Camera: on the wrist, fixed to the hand. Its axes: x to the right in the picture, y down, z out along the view.
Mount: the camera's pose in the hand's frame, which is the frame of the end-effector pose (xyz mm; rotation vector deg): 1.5 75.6 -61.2 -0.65 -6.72 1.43
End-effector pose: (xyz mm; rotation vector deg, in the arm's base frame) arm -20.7 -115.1 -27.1 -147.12 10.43 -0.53
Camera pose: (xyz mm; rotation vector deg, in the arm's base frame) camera -31.6 -211.1 -16.1 -147.14 9.74 8.70
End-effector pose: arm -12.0 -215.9 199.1 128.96 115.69 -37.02
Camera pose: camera 77.3 -206.7 236.5 124.51 110.75 -42.62
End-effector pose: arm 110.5 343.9 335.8 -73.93 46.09 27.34
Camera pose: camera 41.5 302.7 280.9 -71.74 41.32 32.82
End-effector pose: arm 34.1 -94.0 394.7 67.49 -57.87 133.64
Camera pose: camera -44.3 -101.9 337.7 75.53 -61.97 131.57
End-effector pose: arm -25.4 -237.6 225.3 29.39 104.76 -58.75
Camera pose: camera -5.0 -144.9 204.1 26.25 98.51 -57.69
